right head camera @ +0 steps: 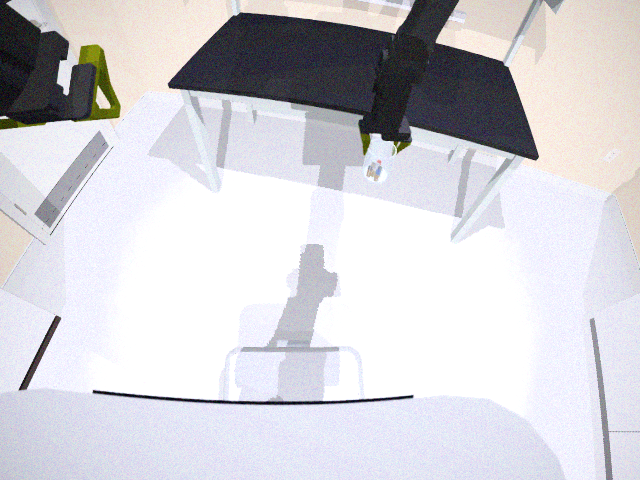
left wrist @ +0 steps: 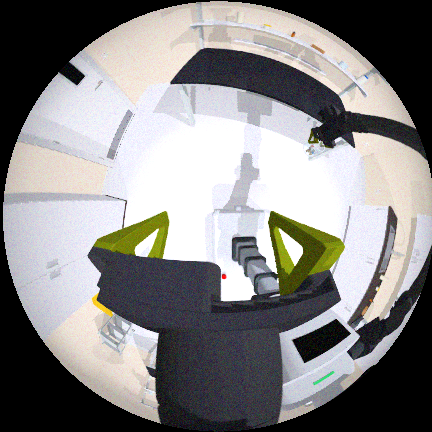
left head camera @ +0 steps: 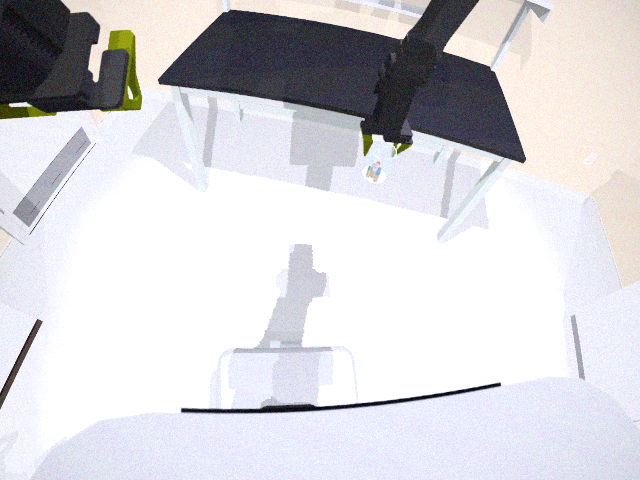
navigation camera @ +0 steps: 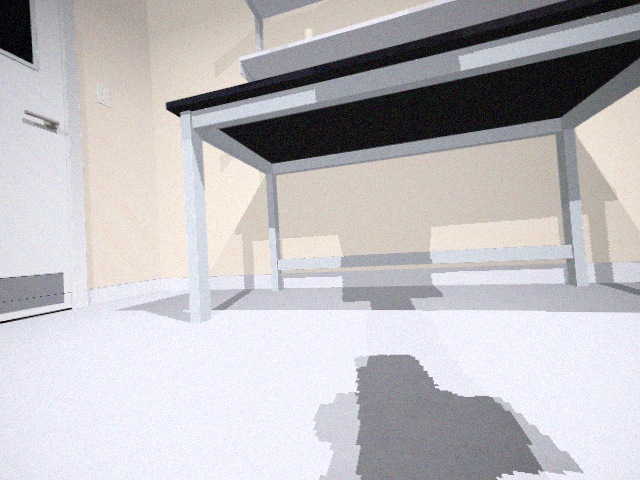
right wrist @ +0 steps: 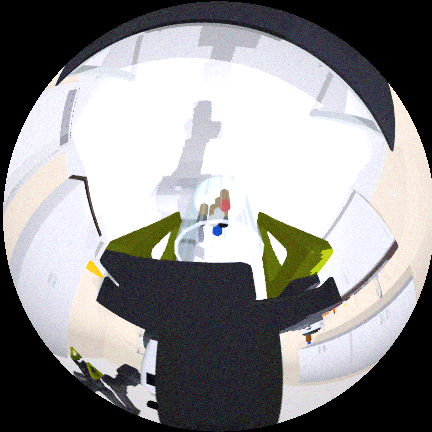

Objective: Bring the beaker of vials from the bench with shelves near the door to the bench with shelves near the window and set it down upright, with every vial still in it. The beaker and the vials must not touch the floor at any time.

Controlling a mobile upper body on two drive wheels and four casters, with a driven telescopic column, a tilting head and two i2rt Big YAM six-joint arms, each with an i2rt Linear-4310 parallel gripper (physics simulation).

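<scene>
The clear beaker (left head camera: 383,155) (right head camera: 381,156) (right wrist: 207,189) hangs in the air just beyond the bench's front edge, about upright. Several vials (left head camera: 374,172) (right head camera: 374,171) (right wrist: 225,204) are inside, with red and blue caps showing. My right gripper (left head camera: 383,147) (right head camera: 382,146) (right wrist: 218,216) is shut on the beaker near its rim. My left gripper (left wrist: 218,216) (left head camera: 77,95) (right head camera: 61,103) is open and empty, away at the left. The shelved bench (left head camera: 289,56) (right head camera: 294,62) (left wrist: 250,70) (navigation camera: 305,78) stands ahead, with a door (navigation camera: 31,180) to its left.
A wall shelf (left wrist: 280,36) with small items runs above the bench's back. White bench legs (left head camera: 193,149) (navigation camera: 197,232) reach the floor at the front corners. White cabinets (left wrist: 45,245) (right wrist: 45,260) stand at the left. A small step stool (left wrist: 114,332) is at lower left in the left wrist view.
</scene>
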